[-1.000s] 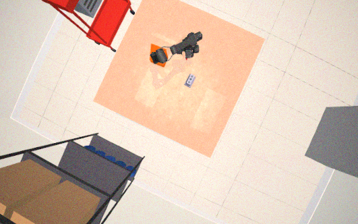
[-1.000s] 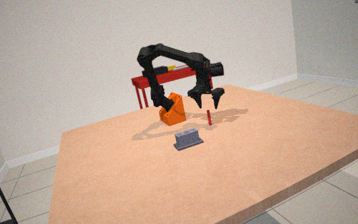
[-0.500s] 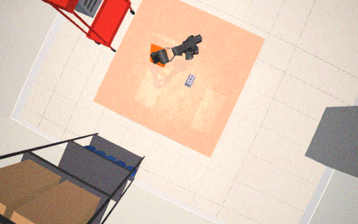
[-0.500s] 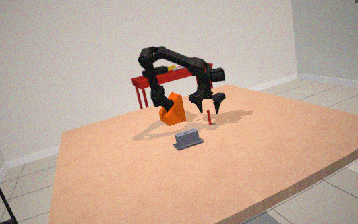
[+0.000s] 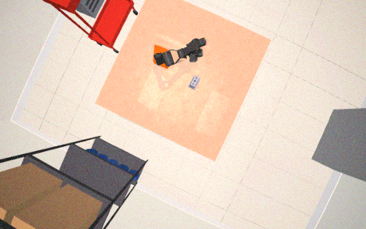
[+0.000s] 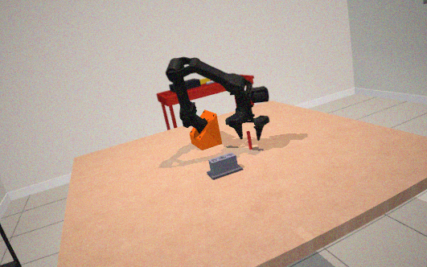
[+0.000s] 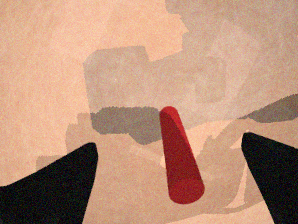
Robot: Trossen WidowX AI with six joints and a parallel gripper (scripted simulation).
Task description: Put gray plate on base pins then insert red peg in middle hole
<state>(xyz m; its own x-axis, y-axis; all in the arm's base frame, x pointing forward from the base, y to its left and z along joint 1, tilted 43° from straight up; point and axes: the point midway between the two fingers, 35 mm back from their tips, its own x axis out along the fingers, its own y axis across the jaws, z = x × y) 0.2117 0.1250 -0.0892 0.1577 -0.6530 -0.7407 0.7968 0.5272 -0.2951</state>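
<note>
Right now my gripper tip is right at the red peg. Also, from my gripper tip: gray plate (14 cm ahead, 16 cm to the right); then base (14 cm ahead, 16 cm to the right, 3 cm below).
</note>
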